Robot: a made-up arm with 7 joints. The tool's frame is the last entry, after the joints.
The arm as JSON. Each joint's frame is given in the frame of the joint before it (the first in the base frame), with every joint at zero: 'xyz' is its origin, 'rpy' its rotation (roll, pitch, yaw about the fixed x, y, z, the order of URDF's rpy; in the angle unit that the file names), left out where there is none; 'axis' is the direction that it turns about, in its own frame. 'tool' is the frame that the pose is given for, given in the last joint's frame.
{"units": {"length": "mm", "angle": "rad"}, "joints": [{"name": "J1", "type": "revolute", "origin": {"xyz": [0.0, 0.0, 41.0]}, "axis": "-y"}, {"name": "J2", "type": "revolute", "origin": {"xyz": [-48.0, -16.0, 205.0]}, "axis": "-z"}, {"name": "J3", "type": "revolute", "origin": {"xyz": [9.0, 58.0, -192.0]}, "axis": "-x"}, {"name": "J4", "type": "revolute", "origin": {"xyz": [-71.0, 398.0, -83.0]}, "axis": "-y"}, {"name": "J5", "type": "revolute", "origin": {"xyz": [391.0, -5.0, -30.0]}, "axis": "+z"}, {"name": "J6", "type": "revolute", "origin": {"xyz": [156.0, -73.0, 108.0]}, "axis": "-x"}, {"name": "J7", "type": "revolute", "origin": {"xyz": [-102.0, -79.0, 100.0]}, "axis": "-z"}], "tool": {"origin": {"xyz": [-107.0, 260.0, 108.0]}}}
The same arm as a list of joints. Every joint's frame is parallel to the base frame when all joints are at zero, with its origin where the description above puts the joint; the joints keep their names.
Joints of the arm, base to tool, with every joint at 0 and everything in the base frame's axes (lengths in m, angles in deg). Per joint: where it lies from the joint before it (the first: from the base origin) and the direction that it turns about. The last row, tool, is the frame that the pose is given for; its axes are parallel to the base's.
J1: axis -y offset 0 0 0.041
J2: axis -z offset -0.048 -0.016 0.205
J3: axis -x offset 0.009 0.058 -0.192
J4: axis -y offset -0.071 0.398 -0.083
J5: axis +z offset 0.391 -0.005 -0.03
J6: axis -x offset 0.156 -0.073 0.108
J7: axis -z offset -0.102 -0.079 0.1
tool: offset -0.107 0.26 0.108

